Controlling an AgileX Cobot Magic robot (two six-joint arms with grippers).
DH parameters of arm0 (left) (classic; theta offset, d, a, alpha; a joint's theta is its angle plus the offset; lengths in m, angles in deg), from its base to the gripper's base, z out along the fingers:
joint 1: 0 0.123 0 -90
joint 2: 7.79 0 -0.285 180
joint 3: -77.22 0 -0.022 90
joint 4: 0 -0.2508 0 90
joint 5: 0 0 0.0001 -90
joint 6: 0 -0.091 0 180
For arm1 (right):
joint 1: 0 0.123 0 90
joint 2: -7.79 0 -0.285 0
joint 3: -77.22 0 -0.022 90
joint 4: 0 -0.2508 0 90
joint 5: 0 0 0.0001 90
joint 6: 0 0.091 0 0
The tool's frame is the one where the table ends.
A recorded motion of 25 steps. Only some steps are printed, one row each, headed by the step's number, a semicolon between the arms.
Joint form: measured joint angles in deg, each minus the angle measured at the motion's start. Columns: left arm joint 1, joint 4, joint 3, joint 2, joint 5, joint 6; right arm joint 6, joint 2, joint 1, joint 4, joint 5, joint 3.
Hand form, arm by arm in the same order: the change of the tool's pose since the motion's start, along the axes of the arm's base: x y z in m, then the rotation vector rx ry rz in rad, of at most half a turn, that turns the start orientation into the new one. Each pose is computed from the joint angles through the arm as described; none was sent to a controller.
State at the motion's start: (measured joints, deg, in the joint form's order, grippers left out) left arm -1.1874 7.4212 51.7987 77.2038 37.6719 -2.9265; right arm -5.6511 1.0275 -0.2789 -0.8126 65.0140 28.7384
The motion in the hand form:
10: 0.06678 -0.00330 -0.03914 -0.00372 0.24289 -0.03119; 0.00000 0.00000 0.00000 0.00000 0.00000 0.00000
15: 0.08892 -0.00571 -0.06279 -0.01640 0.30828 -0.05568; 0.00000 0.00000 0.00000 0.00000 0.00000 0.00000
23: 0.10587 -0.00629 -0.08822 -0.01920 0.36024 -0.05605; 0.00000 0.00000 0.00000 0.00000 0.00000 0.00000
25: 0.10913 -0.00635 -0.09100 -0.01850 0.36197 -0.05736; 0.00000 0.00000 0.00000 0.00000 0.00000 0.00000
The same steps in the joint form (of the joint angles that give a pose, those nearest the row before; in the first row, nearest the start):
10: 0.00 0.52 13.74 19.10 8.71 -1.01; 0.00 0.00 0.00 0.00 0.00 0.00
15: 0.00 2.07 17.78 26.04 9.79 -2.98; 0.00 0.00 0.00 0.00 0.00 0.00
23: 0.00 2.28 20.72 32.06 9.70 -3.13; 0.00 0.00 0.00 0.00 0.00 0.00
25: 0.00 2.28 21.39 32.92 9.62 -3.23; 0.00 0.00 0.00 0.00 0.00 0.00

